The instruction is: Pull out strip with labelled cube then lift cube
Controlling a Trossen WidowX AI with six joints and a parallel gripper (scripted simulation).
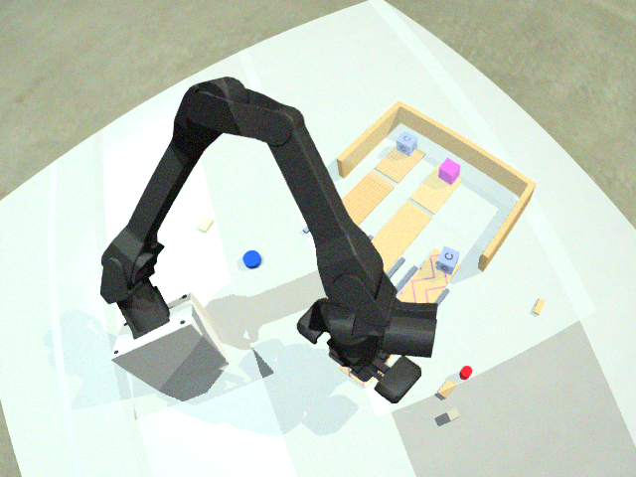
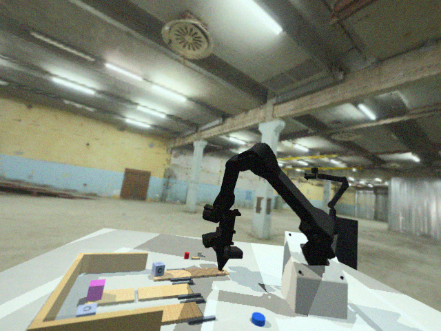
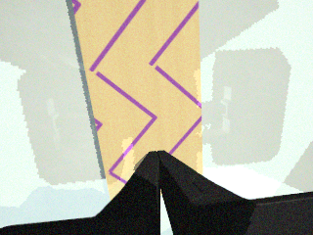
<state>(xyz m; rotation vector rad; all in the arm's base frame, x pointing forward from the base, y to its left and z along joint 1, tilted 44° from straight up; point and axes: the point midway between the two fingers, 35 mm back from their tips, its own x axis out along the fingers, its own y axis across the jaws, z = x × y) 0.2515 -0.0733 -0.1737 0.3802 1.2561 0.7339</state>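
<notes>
My gripper tip is now 10 cm short of the zigzag strip and 4 cm to the right of it. The rest, counted from my gripper tip: red disc: 12 cm ahead, 11 cm to the right; then grid-patterned strip: 25 cm to the left, 15 cm ahead; then blue disc: 26 cm to the left, 6 cm behind.
</notes>
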